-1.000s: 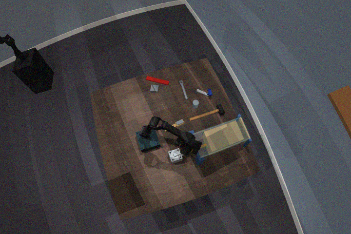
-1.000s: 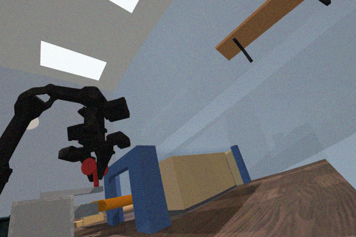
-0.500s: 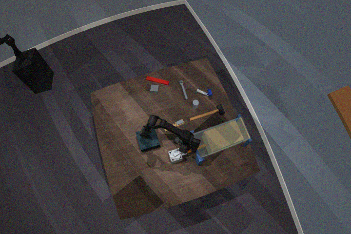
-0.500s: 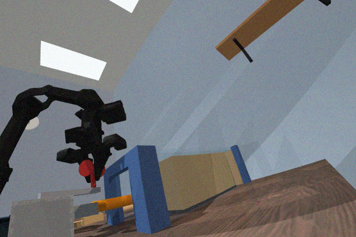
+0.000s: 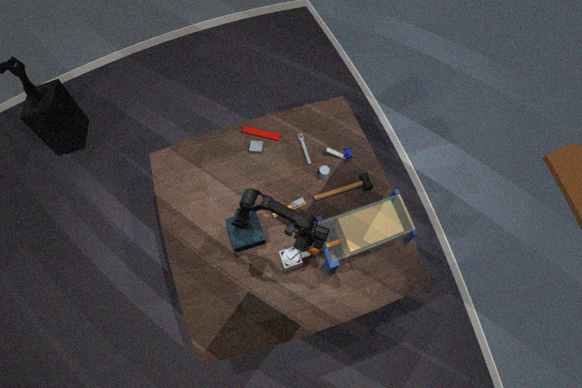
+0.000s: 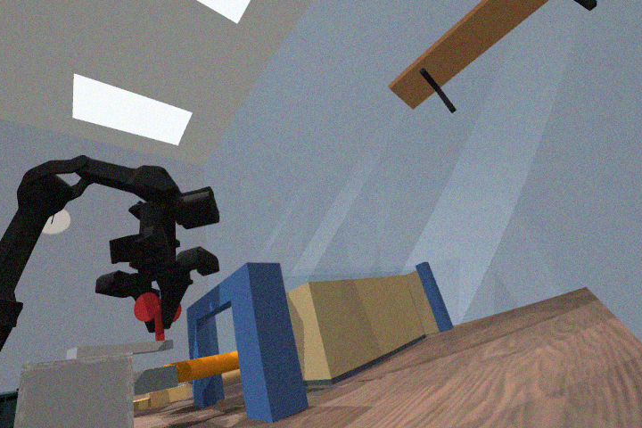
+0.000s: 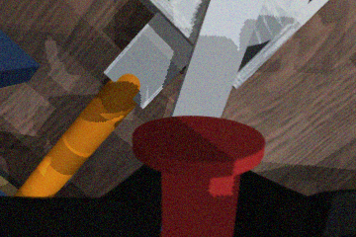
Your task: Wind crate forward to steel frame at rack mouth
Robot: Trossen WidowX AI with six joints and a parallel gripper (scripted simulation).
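The red-knobbed winch handle is 3 cm behind my gripper tip, 2 cm to the right of it and 1 cm below it. Also, from my gripper tip: blue steel frame 8 cm ahead, 3 cm to the right, 1 cm below; then red knob 2 cm above; then grey winch 9 cm behind, 7 cm to the right, 9 cm below.
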